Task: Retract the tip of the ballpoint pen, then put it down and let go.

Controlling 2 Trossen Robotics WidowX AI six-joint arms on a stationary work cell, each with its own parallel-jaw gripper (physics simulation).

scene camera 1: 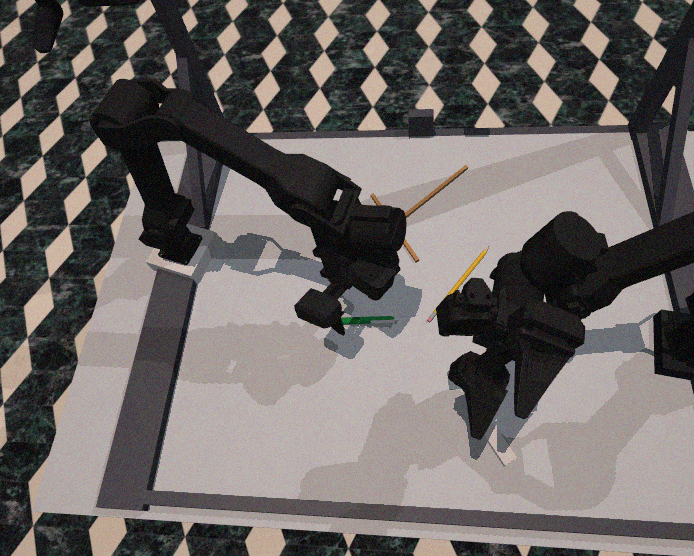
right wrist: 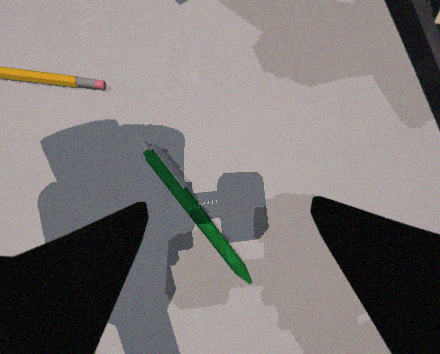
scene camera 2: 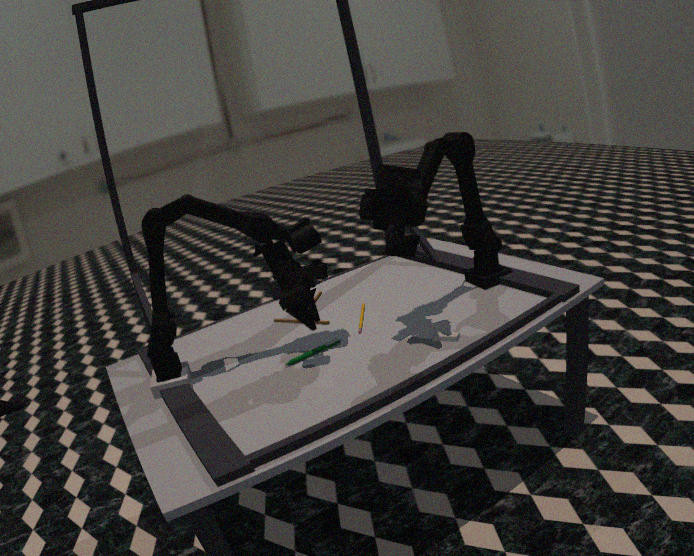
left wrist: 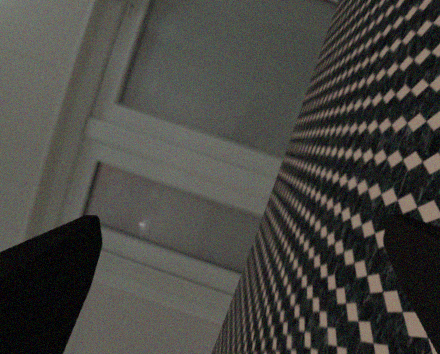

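Pixels of known places: left gripper, between the fingertips: (scene camera 1: 496,428) (scene camera 2: 419,212) (left wrist: 245,230); right gripper, between the fingertips: (scene camera 1: 358,314) (right wrist: 229,207) (scene camera 2: 316,325); left arm's base, origin of its link: (scene camera 2: 487,269); right arm's base, origin of its link: (scene camera 1: 180,246) (scene camera 2: 169,373).
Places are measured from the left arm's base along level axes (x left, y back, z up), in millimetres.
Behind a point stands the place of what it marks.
A green ballpoint pen (scene camera 1: 370,319) @(x 51, y -512, z -18 mm) (scene camera 2: 312,352) @(x 63, y -546, z -21 mm) (right wrist: 220,241) @(x 63, y -565, z -19 mm) lies on the white table (scene camera 1: 260,451) @(x 303, y -637, z -31 mm). In the right wrist view its tapered end points to the lower right; no separate writing tip can be made out there, and whether the button at the other end is pressed is unclear. My right gripper (right wrist: 229,207) @(x 71, y -523, z 43 mm) is open and empty above the pen, whose middle shows between and beyond the fingers. In scene camera 1 its fingers are partly hidden by its arm. My left gripper (scene camera 1: 499,427) @(x 260, y -320, z 280 mm) (left wrist: 245,230) @(x 260, y -320, z 280 mm) is open and empty, above the table at the lower right in scene camera 1, away from the pen.
A yellow pencil (scene camera 1: 469,272) @(x -75, y -357, z -25 mm) (scene camera 2: 362,317) @(x -39, y -375, z -24 mm) (right wrist: 42,76) @(x -5, y -396, z -24 mm) lies between the arms. Two brown sticks (scene camera 1: 437,190) @(x -244, y -442, z -24 mm) (scene camera 1: 411,251) @(x -99, y -467, z -24 mm) lie farther back, beyond the right gripper. A small white block (scene camera 1: 506,457) @(x 230, y -264, z -19 mm) lies below the left gripper. Dark rails (scene camera 1: 347,507) @(x 352, y -480, z -11 mm) border the table.
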